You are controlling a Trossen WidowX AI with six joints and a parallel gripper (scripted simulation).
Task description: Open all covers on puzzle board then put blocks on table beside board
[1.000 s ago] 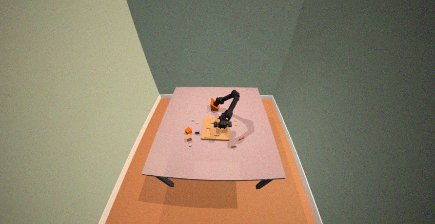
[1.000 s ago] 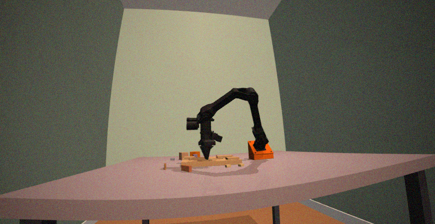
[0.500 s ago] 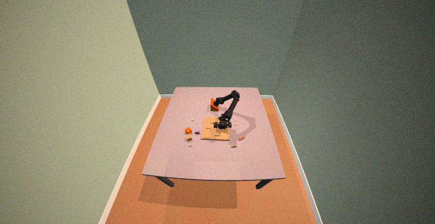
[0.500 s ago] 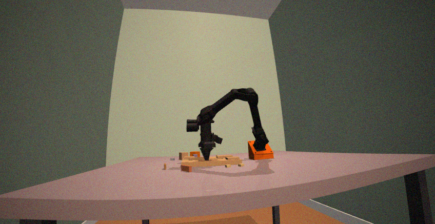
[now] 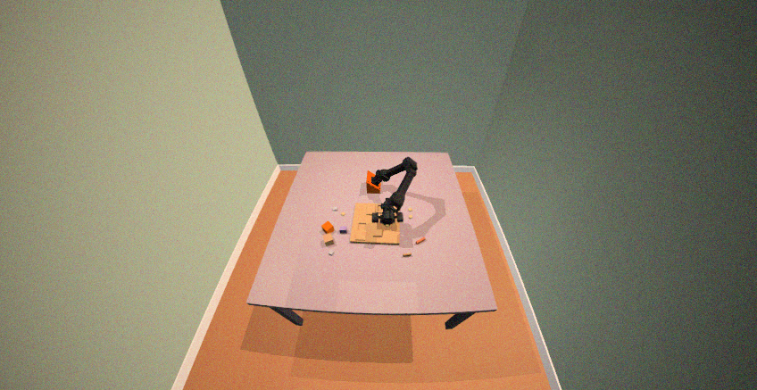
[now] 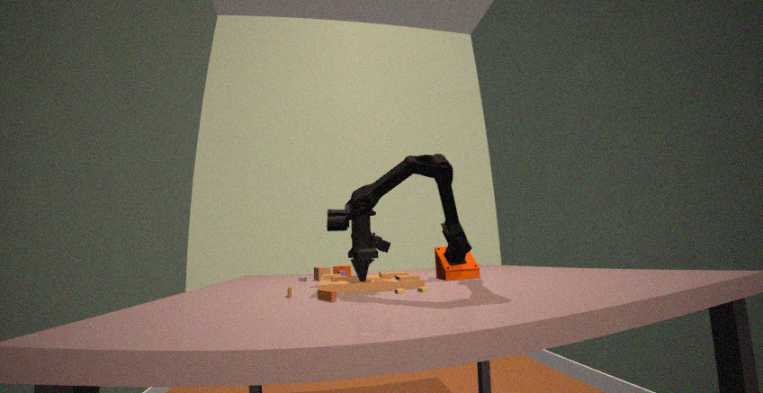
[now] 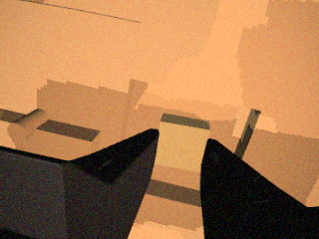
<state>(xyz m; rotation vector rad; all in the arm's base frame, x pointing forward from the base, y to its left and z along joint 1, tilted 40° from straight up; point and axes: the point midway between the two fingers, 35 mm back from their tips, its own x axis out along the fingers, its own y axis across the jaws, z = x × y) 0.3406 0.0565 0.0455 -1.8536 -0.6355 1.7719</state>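
My gripper tip is 35 cm to the left of the grey block, 15 cm past it and 1 cm above it. Round my gripper tip: purple piece 27 cm to the right, 3 cm ahead; brown peg 21 cm ahead, 10 cm to the left; orange peg 20 cm to the left, 12 cm ahead, 1 cm below.
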